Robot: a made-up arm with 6 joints. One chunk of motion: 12 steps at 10 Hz.
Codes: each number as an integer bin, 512 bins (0 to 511) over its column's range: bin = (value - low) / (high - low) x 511, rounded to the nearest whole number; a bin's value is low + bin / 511 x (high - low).
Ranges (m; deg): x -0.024..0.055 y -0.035..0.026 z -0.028..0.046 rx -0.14..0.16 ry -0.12..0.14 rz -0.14..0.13
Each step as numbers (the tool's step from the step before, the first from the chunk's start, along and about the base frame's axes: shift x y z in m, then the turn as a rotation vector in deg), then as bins.
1 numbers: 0.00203 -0.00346 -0.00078 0.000 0.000 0.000
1 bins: 168 264 188 238 236 265
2 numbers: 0.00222 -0.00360 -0.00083 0.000 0.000 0.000
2 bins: 170 263 188 238 236 265
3 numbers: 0.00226 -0.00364 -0.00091 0.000 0.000 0.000
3 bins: 170 263 187 238 236 265
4 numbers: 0.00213 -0.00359 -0.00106 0.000 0.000 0.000
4 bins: 169 263 186 238 236 265
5 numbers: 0.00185 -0.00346 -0.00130 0.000 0.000 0.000
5 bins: 167 264 184 238 236 265
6 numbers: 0.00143 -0.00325 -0.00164 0.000 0.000 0.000
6 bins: 164 266 182 238 236 265
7 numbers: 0.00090 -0.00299 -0.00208 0.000 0.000 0.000
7 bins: 161 268 179 238 236 265
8 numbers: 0.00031 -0.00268 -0.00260 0.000 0.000 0.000
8 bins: 157 271 175 238 236 265
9 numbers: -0.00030 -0.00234 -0.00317 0.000 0.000 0.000
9 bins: 153 274 171 238 236 265
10 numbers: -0.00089 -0.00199 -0.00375 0.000 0.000 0.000
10 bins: 149 277 167 238 236 265
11 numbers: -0.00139 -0.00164 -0.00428 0.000 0.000 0.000
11 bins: 146 279 164 238 236 265
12 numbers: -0.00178 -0.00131 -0.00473 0.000 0.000 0.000
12 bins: 144 282 161 238 236 265
